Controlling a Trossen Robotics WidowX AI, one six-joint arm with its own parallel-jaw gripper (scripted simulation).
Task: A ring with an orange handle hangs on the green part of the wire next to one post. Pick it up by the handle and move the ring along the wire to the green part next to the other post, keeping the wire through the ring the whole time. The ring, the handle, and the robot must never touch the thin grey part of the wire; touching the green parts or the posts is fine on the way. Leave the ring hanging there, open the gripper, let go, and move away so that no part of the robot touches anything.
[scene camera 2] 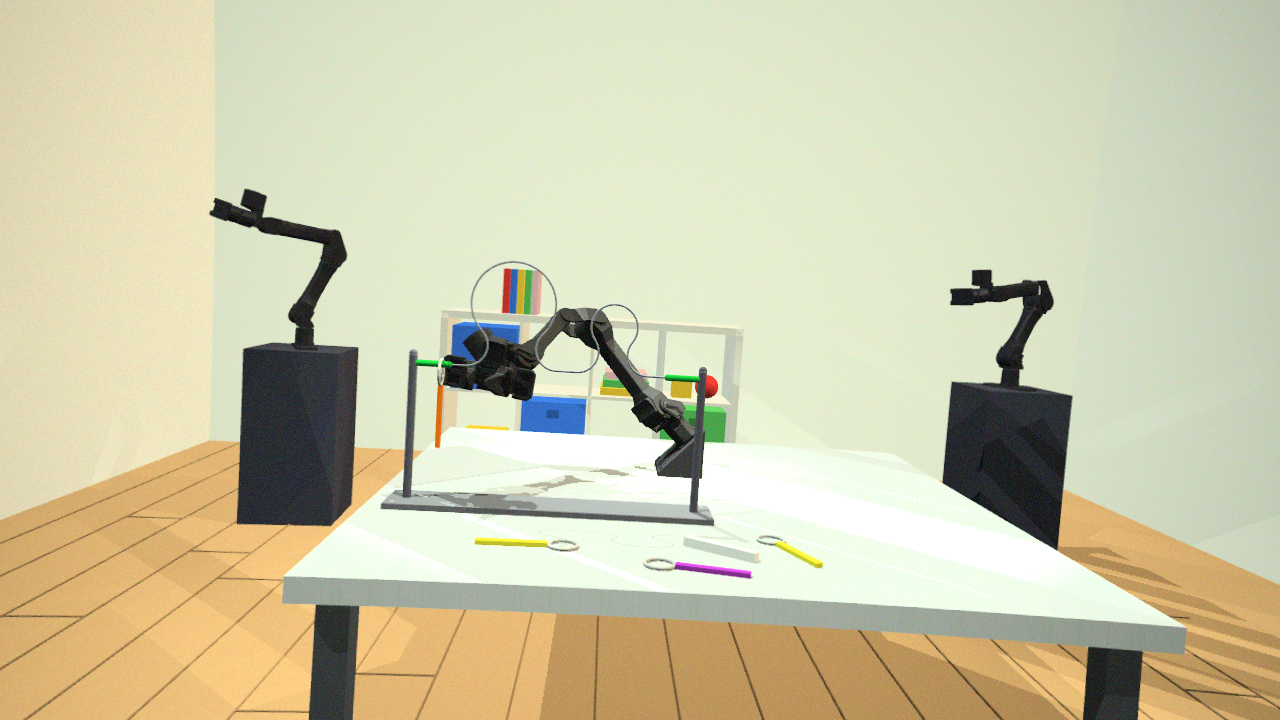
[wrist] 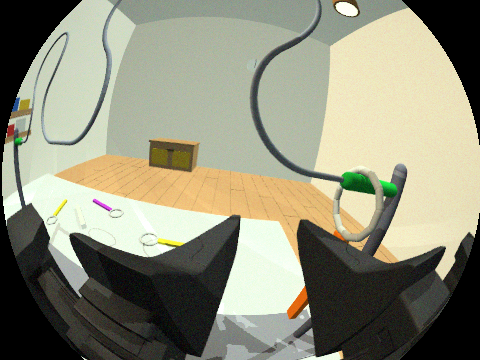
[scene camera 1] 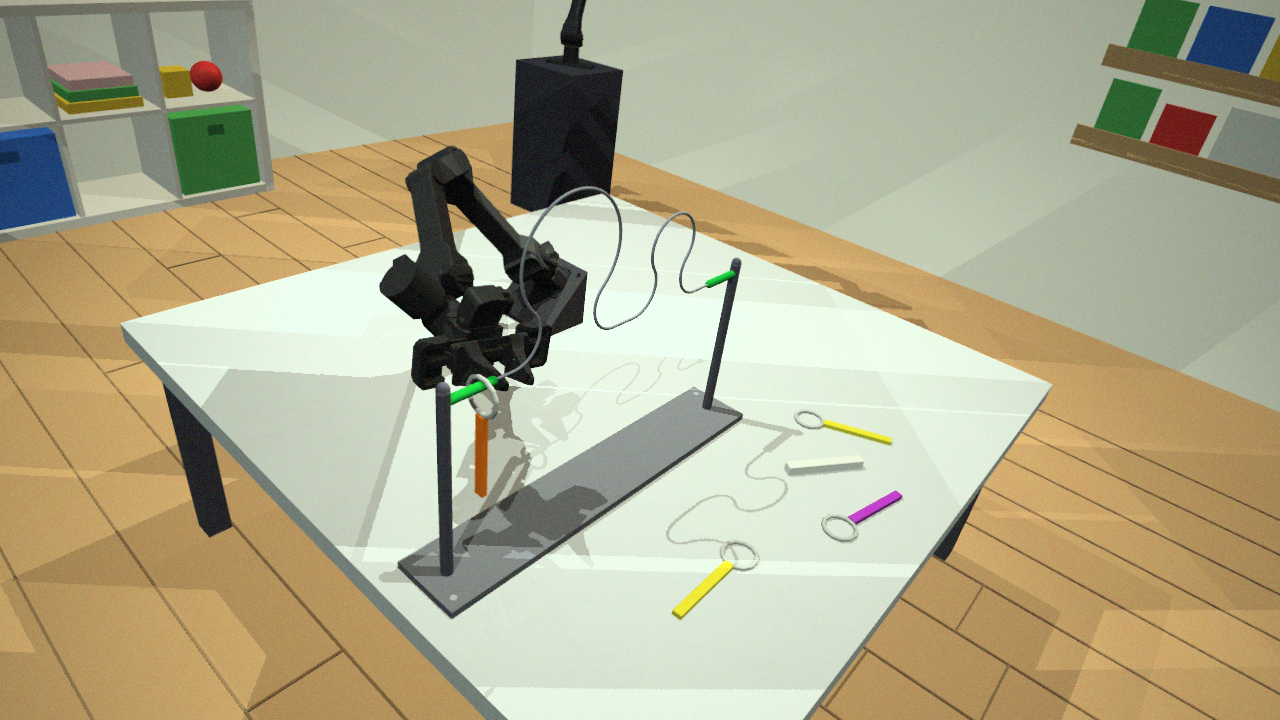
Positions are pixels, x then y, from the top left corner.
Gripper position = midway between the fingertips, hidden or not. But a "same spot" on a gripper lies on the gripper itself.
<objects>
my gripper: scene camera 2; wrist 269,225; scene camera 1
same spot on my gripper: (scene camera 1: pixel 465 359) = (scene camera 2: pixel 466 371)
</objects>
